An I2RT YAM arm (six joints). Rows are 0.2 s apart.
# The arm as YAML. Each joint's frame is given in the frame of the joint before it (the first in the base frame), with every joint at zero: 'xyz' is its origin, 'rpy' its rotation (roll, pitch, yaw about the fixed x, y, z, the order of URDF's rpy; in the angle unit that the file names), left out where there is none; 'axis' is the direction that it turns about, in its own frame. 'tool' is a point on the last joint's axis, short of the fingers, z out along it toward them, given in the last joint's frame.
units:
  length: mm
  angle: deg
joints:
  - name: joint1
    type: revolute
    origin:
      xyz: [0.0, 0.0, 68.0]
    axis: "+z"
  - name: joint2
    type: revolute
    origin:
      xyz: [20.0, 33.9, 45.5]
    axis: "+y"
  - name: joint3
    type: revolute
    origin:
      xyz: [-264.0, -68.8, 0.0]
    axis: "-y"
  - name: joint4
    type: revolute
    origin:
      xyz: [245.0, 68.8, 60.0]
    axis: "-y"
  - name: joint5
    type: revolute
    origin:
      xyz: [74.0, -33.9, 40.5]
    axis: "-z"
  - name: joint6
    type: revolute
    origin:
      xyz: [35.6, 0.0, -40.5]
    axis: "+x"
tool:
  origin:
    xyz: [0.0, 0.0, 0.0]
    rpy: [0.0, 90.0, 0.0]
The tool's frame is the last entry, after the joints.
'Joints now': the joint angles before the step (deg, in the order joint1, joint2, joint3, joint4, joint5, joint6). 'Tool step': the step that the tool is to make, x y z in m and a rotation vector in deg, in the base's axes. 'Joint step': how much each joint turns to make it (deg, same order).
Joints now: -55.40 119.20 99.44 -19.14 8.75 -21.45
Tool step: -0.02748 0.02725 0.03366 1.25 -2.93 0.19
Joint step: -1.15 -9.47 -6.01 -3.05 -3.00 1.61
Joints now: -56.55 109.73 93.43 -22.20 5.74 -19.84
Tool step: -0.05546 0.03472 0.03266 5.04 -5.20 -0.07
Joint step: -4.75 -12.61 -7.65 -6.67 -8.09 2.49
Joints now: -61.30 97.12 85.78 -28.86 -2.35 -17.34
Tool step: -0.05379 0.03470 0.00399 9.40 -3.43 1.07
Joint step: -6.34 -9.68 -7.11 -9.59 -10.28 0.06
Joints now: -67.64 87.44 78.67 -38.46 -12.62 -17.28
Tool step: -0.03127 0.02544 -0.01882 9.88 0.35 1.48
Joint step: -4.39 -4.37 -5.79 -8.77 -6.01 -2.86
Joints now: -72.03 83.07 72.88 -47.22 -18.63 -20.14
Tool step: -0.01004 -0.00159 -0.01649 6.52 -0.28 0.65
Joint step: -2.32 1.97 -0.74 -4.03 -3.33 -1.64
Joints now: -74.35 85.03 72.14 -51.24 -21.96 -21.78
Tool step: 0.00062 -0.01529 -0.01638 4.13 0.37 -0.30
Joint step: -0.74 4.79 1.51 -0.84 -0.85 -0.12
